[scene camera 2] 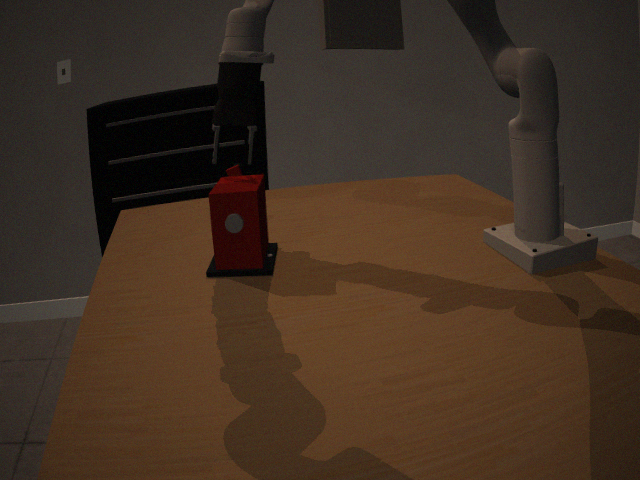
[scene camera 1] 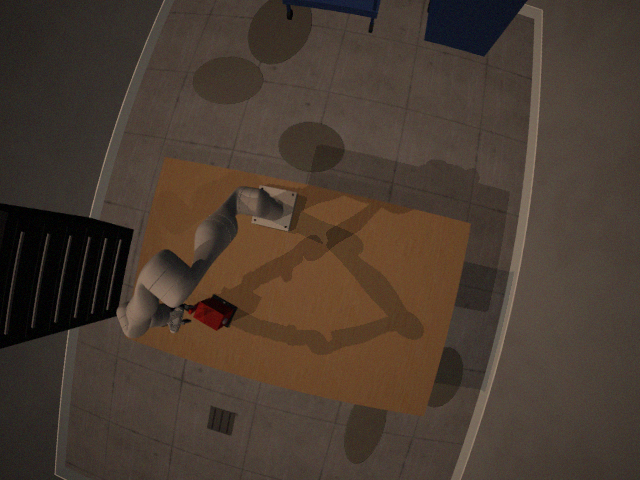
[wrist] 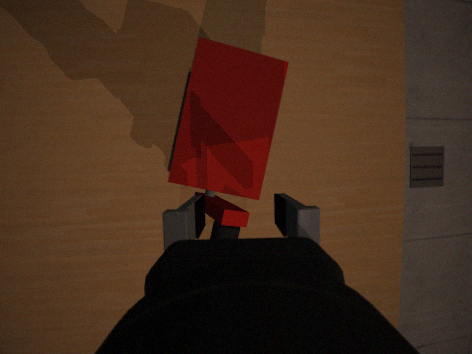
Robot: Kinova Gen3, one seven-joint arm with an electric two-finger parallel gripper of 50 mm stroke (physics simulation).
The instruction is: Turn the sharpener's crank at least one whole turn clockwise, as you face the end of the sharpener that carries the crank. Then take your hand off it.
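Seen in the pictures: gripper, fingertip midpoint: (scene camera 2: 231, 163) (scene camera 1: 190, 313) (wrist: 239, 209); arm's base, origin of the base link: (scene camera 2: 537, 233) (scene camera 1: 273, 210).
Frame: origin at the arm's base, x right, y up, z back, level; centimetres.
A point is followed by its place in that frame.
Note:
The red box-shaped sharpener (scene camera 1: 213, 313) @[z -48.3, x 3.9, y 9.6 cm] (scene camera 2: 238, 227) @[z -50.1, x -1.0, y 4.5 cm] (wrist: 235, 110) @[z -50.7, x 4.7, y 9.6 cm] stands upright on its black base (scene camera 2: 211, 271) @[z -55.1, x -0.6, y -2.4 cm]. A round grey disc (scene camera 2: 234, 223) @[z -50.6, x -1.0, y 5.1 cm] is on its face in scene camera 2. The crank's red arm (scene camera 2: 233, 169) (wrist: 234, 218) is at the opposite end and reaches above the sharpener's top. Its black handle (wrist: 225, 231) @[z -51.1, x 14.1, y 10.8 cm] is partly hidden by the gripper body in the wrist view. My gripper (scene camera 1: 188, 315) @[z -51.8, x 12.1, y 11.8 cm] (scene camera 2: 232, 162) @[z -51.8, x 12.1, y 11.8 cm] (wrist: 239, 209) @[z -51.8, x 12.1, y 11.8 cm] is open and empty, pointing down. In scene camera 2 its fingertips are slightly above the crank arm's upper end; the handle appears nearer the left finger in the wrist view.
The sharpener stands on the wooden table (scene camera 1: 330, 366) @[z -53.1, x -49.4, y -3.2 cm] (scene camera 2: 387, 372) @[z -33.5, x -31.0, y -3.2 cm] (wrist: 340, 125) @[z -66.8, x 1.4, y -3.2 cm], near one short edge. A black slatted panel (scene camera 1: 38, 279) (scene camera 2: 175, 180) stands beyond that edge. The arm's white mounting plate (scene camera 1: 260, 222) @[z -7.0, x 3.1, y -0.6 cm] (scene camera 2: 563, 255) @[z 1.6, x -8.4, y -1.1 cm] is by a long edge. The arm's shadows cross the table.

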